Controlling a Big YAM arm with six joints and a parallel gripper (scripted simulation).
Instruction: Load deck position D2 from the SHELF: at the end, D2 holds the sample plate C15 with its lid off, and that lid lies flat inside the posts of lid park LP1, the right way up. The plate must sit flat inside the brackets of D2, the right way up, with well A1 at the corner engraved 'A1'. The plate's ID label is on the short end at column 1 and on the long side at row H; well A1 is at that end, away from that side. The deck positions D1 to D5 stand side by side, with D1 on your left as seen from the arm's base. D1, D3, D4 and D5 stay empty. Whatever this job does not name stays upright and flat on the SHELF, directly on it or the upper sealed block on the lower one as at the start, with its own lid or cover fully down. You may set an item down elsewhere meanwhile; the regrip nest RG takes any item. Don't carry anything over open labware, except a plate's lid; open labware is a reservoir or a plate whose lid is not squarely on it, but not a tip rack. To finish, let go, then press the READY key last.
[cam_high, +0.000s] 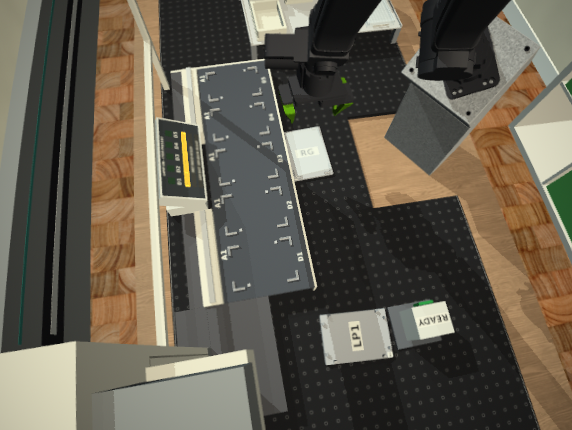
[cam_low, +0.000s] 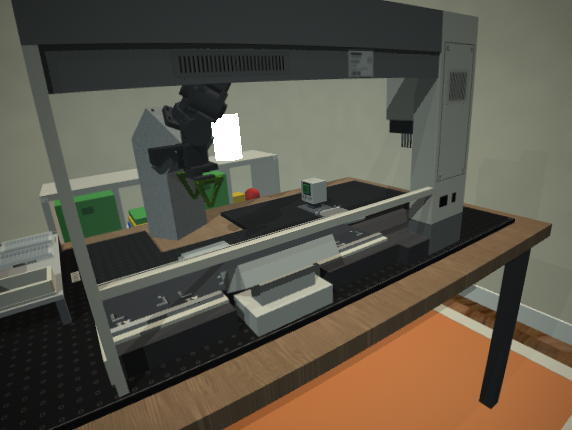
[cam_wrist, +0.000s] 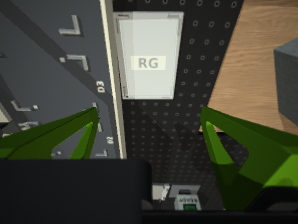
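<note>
My gripper is now 150 mm above the clear plate lid. The rest, counted from my hand: cream reservoir (120 mm ahead, 400 mm to the right, 90 mm below); regrip nest RG (160 mm below); shelf label (60 mm behind, 340 mm to the right, 160 mm below).
</note>
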